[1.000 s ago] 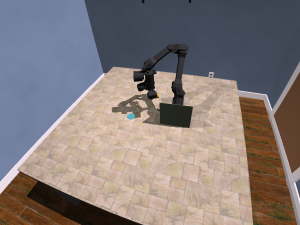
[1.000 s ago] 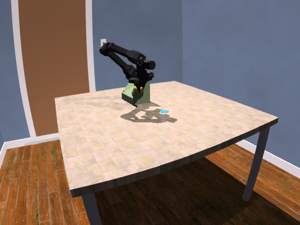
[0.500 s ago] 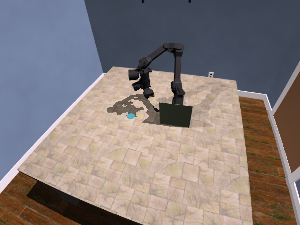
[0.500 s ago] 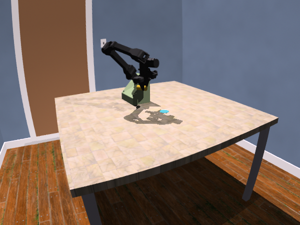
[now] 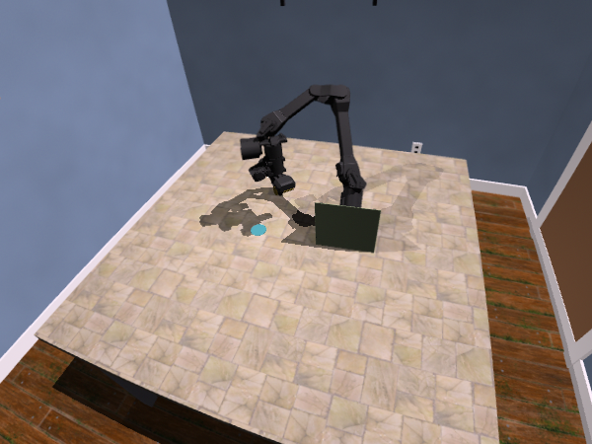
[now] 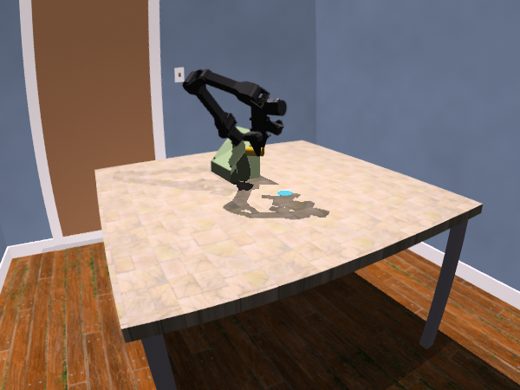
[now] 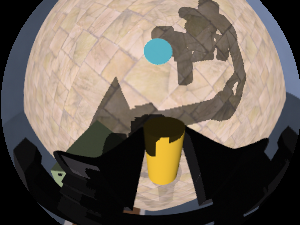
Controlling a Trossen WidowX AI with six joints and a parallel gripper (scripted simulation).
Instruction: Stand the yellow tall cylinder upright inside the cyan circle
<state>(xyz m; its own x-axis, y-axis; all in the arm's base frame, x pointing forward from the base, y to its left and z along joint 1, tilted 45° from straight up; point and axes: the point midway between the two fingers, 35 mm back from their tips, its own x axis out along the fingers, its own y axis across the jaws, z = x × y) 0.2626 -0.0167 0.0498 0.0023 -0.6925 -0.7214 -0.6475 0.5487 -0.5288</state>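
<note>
Now: hand 18 cm above the cyan circle, 7 cm short of it and 6 cm to the right of it. From my hand the other things lie so: yellow tall cylinder 2 cm below, 2 cm behind, 1 cm to the right.
</note>
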